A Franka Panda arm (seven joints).
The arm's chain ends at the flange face. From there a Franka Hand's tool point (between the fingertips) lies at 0.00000 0.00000 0.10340 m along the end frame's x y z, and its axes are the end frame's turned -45 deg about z.
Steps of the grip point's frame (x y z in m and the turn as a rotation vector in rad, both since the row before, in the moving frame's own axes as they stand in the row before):
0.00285 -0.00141 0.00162 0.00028 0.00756 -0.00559
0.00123 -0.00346 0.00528 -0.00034 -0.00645 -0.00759
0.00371 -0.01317 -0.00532 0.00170 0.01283 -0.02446
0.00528 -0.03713 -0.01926 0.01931 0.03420 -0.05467
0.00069 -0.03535 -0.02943 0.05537 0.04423 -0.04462
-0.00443 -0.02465 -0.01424 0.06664 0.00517 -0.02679
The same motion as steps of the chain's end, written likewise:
0.00049 -0.00244 0.00162 0.00554 0.00515 -0.00559
-0.00113 -0.00381 0.00528 -0.00480 -0.00432 -0.00759
-0.00749 -0.01086 -0.00531 0.01027 0.00787 -0.02446
-0.02350 -0.02605 -0.01918 0.03784 0.01053 -0.05467
-0.02353 -0.01823 -0.02917 0.07043 -0.00788 -0.04462
-0.01600 -0.00911 -0.01401 0.05078 -0.04347 -0.02679

